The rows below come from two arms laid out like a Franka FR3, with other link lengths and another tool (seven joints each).
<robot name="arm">
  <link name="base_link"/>
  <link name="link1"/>
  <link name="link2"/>
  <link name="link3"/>
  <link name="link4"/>
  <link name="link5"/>
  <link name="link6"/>
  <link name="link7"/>
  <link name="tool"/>
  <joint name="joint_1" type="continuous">
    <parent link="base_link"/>
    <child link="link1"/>
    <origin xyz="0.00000 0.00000 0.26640"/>
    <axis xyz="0 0 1"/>
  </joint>
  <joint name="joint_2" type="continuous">
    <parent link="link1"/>
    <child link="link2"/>
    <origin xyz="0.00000 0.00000 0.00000" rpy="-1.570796 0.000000 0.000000"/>
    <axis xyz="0 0 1"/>
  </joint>
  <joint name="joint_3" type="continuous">
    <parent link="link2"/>
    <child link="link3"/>
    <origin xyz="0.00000 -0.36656 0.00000" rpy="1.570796 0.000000 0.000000"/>
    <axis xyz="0 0 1"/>
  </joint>
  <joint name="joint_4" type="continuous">
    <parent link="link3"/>
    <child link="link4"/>
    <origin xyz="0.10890 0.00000 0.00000" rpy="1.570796 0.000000 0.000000"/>
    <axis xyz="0 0 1"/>
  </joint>
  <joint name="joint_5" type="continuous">
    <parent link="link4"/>
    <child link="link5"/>
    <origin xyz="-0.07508 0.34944 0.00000" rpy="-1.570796 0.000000 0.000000"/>
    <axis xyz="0 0 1"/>
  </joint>
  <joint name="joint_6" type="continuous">
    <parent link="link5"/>
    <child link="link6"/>
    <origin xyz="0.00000 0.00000 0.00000" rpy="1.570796 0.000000 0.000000"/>
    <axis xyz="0 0 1"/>
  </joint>
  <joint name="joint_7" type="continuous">
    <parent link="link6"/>
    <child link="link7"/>
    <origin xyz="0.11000 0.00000 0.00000" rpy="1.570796 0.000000 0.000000"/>
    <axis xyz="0 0 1"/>
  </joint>
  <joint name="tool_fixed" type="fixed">
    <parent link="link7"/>
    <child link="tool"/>
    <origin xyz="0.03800 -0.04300 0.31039" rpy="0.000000 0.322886 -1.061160"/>
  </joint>
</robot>
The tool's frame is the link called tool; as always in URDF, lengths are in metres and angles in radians. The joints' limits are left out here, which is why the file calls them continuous.
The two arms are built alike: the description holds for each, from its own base.
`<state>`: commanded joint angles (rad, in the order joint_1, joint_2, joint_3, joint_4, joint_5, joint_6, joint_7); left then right.
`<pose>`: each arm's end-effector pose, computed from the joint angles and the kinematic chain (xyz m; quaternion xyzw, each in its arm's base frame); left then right.
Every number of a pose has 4 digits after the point. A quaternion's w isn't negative.
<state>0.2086 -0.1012 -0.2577 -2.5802 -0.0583 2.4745 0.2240 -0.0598 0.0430 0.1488 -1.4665 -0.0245 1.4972 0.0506</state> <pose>0.4997 0.0098 0.0997 -0.9030 -0.4008 -0.1416 0.0622 0.6097 0.0867 0.4117 -0.8435 -0.5158 -0.1279 0.0785</pose>
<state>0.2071 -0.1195 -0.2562 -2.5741 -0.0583 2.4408 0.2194 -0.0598 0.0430 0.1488 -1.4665 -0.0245 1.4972 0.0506</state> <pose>0.4953 0.0104 0.1061 -0.9027 -0.4022 -0.1377 0.0660 0.6097 0.0867 0.4117 -0.8435 -0.5158 -0.1279 0.0785</pose>
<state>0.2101 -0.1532 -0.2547 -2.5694 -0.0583 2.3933 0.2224 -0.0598 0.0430 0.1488 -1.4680 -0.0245 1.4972 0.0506</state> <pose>0.4880 0.0133 0.1174 -0.9029 -0.4019 -0.1346 0.0710 0.6094 0.0867 0.4109 -0.8436 -0.5158 -0.1273 0.0788</pose>
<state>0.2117 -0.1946 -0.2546 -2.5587 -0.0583 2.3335 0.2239 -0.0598 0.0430 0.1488 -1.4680 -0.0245 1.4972 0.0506</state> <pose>0.4805 0.0148 0.1330 -0.9032 -0.4010 -0.1323 0.0763 0.6094 0.0867 0.4109 -0.8436 -0.5158 -0.1273 0.0788</pose>
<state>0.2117 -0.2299 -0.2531 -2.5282 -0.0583 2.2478 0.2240 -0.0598 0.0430 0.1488 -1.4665 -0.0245 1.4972 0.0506</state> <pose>0.4730 0.0151 0.1509 -0.9042 -0.4002 -0.1241 0.0831 0.6097 0.0867 0.4117 -0.8435 -0.5158 -0.1279 0.0785</pose>
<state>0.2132 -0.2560 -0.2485 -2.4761 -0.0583 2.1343 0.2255 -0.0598 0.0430 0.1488 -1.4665 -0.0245 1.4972 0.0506</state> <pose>0.4646 0.0161 0.1712 -0.9056 -0.3999 -0.1081 0.0913 0.6097 0.0867 0.4117 -0.8435 -0.5158 -0.1279 0.0785</pose>
